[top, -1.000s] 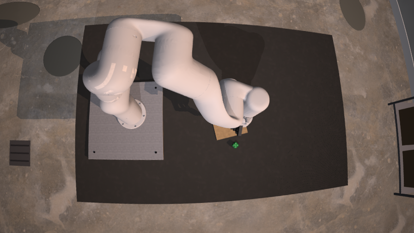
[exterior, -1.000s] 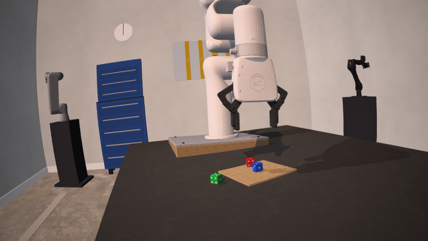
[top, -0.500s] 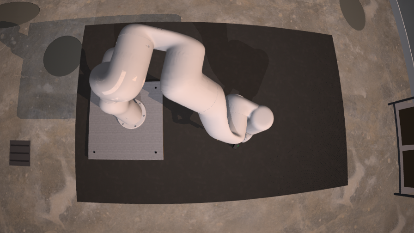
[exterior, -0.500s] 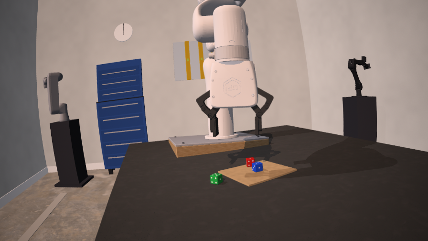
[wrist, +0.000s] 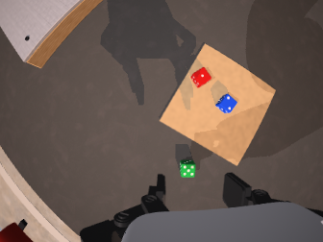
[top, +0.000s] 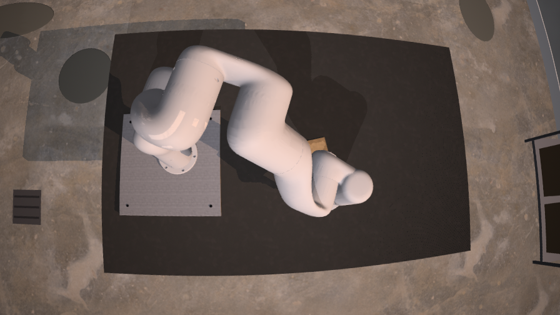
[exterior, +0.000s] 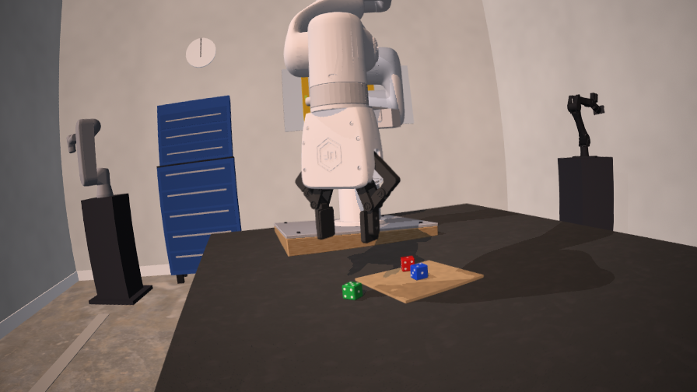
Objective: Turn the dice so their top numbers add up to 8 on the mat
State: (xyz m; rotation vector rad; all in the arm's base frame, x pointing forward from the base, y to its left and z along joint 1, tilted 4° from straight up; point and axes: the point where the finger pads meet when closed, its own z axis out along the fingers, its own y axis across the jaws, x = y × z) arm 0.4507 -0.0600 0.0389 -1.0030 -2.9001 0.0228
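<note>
My gripper is now 9 cm above the green die. From my hand the other things lie so: tan mat: 4 cm behind, 10 cm to the left, 10 cm below; red die: 9 cm behind, 9 cm to the left, 8 cm below; blue die: 4 cm behind, 10 cm to the left, 8 cm below.
</note>
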